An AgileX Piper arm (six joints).
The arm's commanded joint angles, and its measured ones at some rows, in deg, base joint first. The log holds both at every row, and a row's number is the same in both.
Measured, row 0:
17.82, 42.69, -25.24, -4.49, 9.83, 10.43
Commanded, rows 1 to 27:
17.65, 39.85, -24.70, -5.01, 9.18, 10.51
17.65, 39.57, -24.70, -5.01, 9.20, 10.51
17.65, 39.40, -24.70, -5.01, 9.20, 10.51
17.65, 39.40, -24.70, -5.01, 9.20, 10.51
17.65, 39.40, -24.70, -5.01, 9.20, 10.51
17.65, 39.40, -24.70, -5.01, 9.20, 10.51
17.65, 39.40, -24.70, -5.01, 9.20, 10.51
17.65, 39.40, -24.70, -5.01, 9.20, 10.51
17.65, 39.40, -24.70, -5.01, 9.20, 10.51
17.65, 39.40, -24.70, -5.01, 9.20, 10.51
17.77, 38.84, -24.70, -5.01, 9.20, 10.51
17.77, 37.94, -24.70, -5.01, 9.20, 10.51
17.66, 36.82, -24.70, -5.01, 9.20, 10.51
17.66, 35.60, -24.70, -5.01, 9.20, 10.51
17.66, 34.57, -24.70, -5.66, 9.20, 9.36
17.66, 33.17, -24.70, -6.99, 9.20, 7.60
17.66, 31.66, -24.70, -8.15, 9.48, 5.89
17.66, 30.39, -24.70, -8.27, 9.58, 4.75
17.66, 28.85, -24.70, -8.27, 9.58, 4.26
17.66, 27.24, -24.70, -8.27, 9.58, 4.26
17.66, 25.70, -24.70, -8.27, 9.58, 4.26
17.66, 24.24, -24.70, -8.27, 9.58, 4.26
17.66, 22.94, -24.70, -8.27, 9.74, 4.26
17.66, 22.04, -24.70, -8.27, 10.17, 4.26
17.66, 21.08, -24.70, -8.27, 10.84, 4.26
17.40, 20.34, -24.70, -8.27, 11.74, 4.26
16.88, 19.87, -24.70, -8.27, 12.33, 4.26
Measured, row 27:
17.82, 22.61, -24.90, -7.62, 10.18, 4.74
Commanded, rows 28 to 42:
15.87, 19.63, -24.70, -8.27, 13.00, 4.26
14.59, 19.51, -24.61, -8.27, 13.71, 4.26
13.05, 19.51, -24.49, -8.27, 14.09, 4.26
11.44, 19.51, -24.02, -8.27, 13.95, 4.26
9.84, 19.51, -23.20, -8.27, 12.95, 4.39
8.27, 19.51, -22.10, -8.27, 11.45, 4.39
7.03, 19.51, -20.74, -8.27, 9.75, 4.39
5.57, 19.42, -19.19, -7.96, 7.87, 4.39
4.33, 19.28, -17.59, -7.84, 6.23, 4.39
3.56, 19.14, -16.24, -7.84, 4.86, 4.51
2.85, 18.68, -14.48, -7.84, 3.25, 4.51
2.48, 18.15, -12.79, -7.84, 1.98, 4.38
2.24, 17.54, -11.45, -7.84, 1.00, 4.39
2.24, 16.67, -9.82, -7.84, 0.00, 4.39
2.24, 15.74, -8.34, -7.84, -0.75, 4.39
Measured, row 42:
2.99, 18.48, -13.58, -7.91, 3.88, 4.64
